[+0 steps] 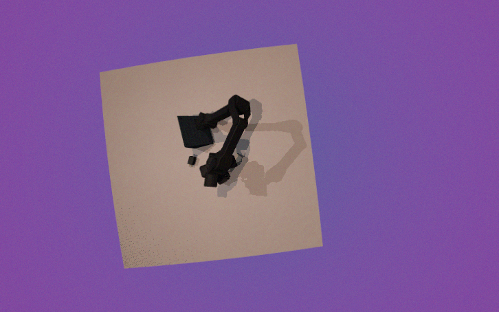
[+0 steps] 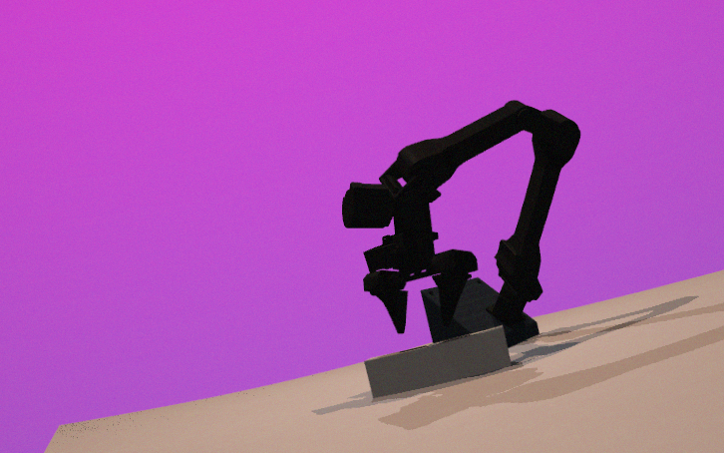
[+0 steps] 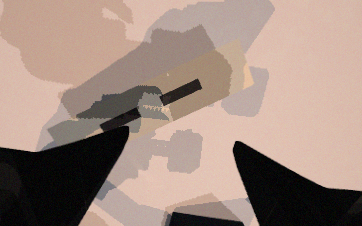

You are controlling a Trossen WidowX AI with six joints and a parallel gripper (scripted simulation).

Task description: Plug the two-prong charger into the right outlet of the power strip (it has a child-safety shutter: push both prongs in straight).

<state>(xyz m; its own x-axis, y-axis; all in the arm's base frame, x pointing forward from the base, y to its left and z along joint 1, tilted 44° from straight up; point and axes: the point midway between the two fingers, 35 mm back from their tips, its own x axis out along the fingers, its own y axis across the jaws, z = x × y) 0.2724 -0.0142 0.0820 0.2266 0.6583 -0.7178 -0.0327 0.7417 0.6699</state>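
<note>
Now: gripper tip 180 mm to the left of the two-prong charger, 80 mm past it and 60 mm above it.
</note>
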